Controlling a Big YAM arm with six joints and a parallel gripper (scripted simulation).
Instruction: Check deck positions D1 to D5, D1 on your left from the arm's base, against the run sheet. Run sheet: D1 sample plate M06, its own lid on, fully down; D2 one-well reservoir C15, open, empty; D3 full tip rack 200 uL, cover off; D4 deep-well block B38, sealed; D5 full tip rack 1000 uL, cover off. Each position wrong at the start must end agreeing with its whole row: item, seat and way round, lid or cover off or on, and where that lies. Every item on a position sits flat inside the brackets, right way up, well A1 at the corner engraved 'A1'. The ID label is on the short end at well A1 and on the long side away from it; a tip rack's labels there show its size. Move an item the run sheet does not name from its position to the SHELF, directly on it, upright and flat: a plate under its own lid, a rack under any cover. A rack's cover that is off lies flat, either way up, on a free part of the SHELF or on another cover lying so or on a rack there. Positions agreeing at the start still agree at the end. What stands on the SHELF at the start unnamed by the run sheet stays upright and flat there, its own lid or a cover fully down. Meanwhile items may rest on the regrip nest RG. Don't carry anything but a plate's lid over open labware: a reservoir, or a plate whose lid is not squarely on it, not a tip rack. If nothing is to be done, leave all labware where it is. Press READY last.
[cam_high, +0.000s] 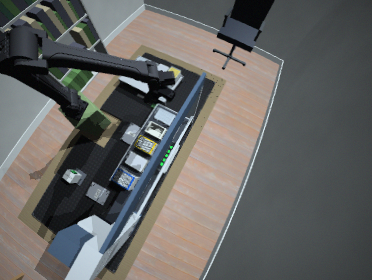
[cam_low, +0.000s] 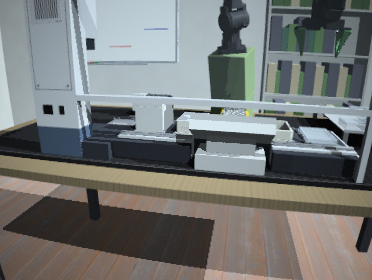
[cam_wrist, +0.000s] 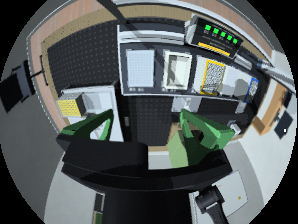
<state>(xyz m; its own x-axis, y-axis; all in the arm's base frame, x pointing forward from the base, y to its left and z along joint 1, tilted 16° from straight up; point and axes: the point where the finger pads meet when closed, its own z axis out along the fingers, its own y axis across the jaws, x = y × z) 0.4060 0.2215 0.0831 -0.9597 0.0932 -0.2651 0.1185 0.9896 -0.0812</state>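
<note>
My gripper is now 30 mm past the sealed block, 350 mm to the left of it and 220 mm above it. Also, from my hand: reservoir: 100 mm to the right, 230 mm below; blue gantry beam: 170 mm ahead, 290 mm to the right, 220 mm above; yellow tip rack: 20 mm behind, 230 mm to the right, 200 mm below.
</note>
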